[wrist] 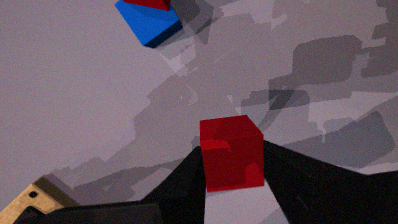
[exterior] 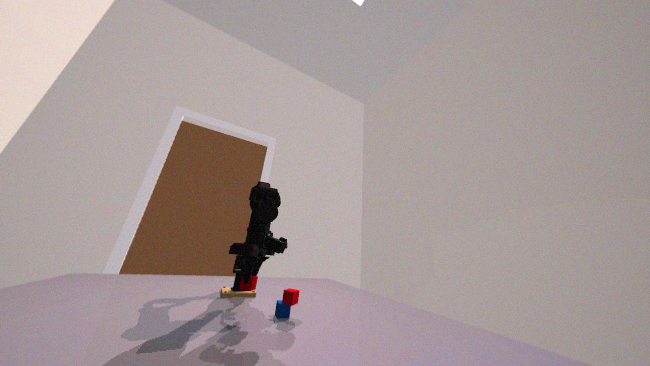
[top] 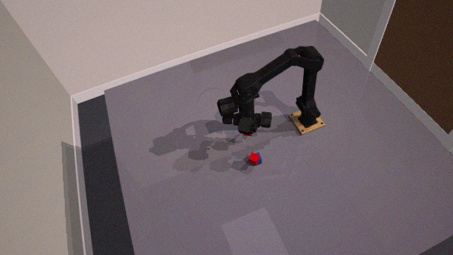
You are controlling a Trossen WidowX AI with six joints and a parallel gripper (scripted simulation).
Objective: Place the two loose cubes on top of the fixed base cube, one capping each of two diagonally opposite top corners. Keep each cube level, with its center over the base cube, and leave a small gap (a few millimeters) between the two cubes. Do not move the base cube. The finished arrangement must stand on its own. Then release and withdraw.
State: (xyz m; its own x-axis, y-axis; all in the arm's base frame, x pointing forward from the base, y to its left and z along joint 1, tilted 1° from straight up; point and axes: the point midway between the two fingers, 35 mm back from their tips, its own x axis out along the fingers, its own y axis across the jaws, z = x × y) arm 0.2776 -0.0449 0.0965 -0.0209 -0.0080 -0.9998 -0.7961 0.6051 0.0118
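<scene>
Now: gripper tip 20 mm short of the blue base cube, 100 mm to the right of it and 60 mm above it.
</scene>
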